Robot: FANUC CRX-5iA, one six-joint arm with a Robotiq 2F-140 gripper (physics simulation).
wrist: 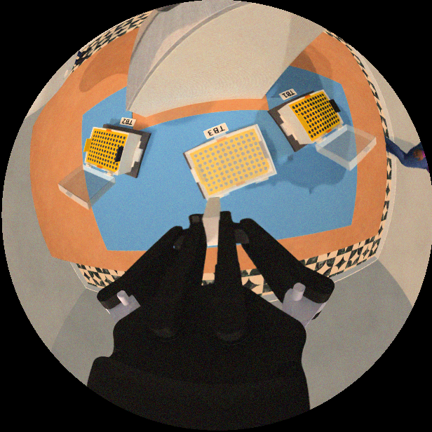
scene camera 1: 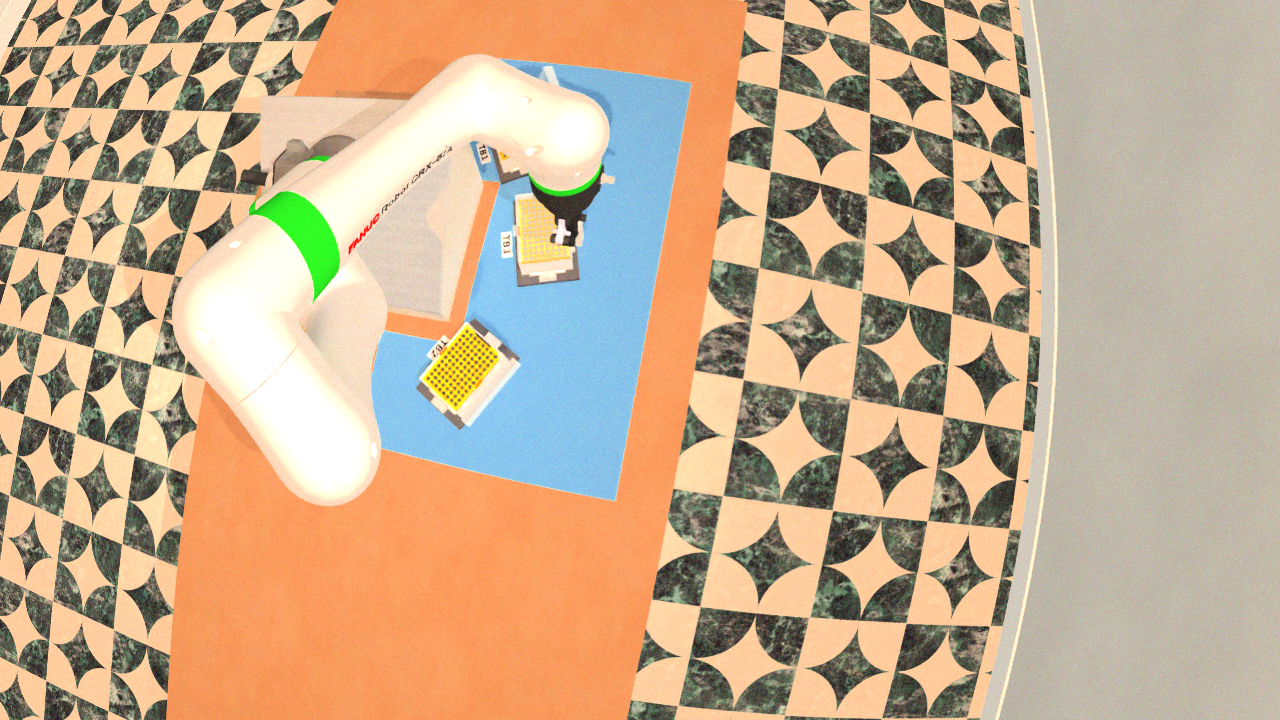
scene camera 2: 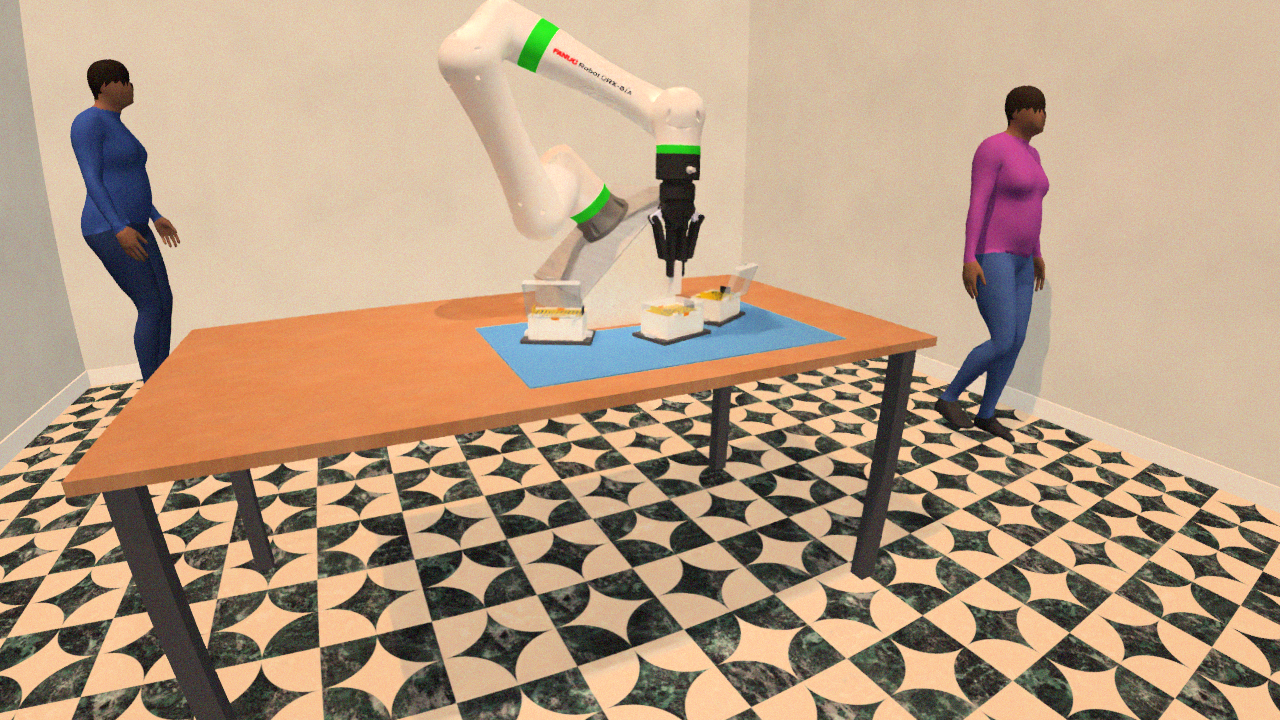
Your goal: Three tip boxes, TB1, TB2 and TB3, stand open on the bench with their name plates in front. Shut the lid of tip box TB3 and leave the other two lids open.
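Seen in the pictures: gripper, fingertip midpoint: [scene camera 2: 674,292]; arm's base, origin of the base link: [scene camera 2: 607,221].
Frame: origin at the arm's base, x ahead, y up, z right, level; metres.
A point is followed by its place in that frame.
Note:
Tip box TB3 [scene camera 1: 537,234] @[x 0.327, y -0.156, z -0.015 m] [scene camera 2: 671,322] @[x 0.387, y -0.188, z -0.001 m] [wrist: 232,162] stands in the middle, its yellow rack paler under the clear lid, which lies down over it. Whether it is fully latched I cannot tell. My gripper [scene camera 1: 565,238] @[x 0.390, y -0.121, z -0.005 m] [scene camera 2: 674,282] @[x 0.390, y -0.121, z -0.005 m] [wrist: 214,207] is shut and empty, pointing down above TB3's long edge opposite its name plate [scene camera 1: 505,244] @[x 0.265, y -0.231, z -0.010 m] [wrist: 215,131]; contact is unclear. TB1 [scene camera 2: 718,307] @[x 0.287, y -0.190, z -0.182 m] [wrist: 315,116] has its lid [scene camera 2: 744,279] @[x 0.291, y -0.123, z -0.253 m] [wrist: 347,146] open; the arm partly hides it in scene camera 1. TB2 [scene camera 1: 459,367] [scene camera 2: 556,325] [wrist: 106,150] has its lid [scene camera 2: 552,294] @[x 0.335, y -0.115, z 0.252 m] [wrist: 86,187] open.
The boxes stand on a blue mat [scene camera 1: 572,402] @[x 0.443, y -0.234, z 0.221 m] [scene camera 2: 537,368] @[x 0.448, y -0.234, z 0.319 m] [wrist: 165,215] on the orange bench [scene camera 1: 402,608] @[x 0.234, y -0.237, z 0.648 m] [scene camera 2: 295,385] @[x 0.363, y -0.237, z 0.784 m]. The pale robot stand [scene camera 1: 416,268] @[x 0.158, y -0.106, z 0.095 m] [wrist: 215,65] rises behind TB3. Two people [scene camera 2: 116,197] [scene camera 2: 1011,205] are beyond the bench.

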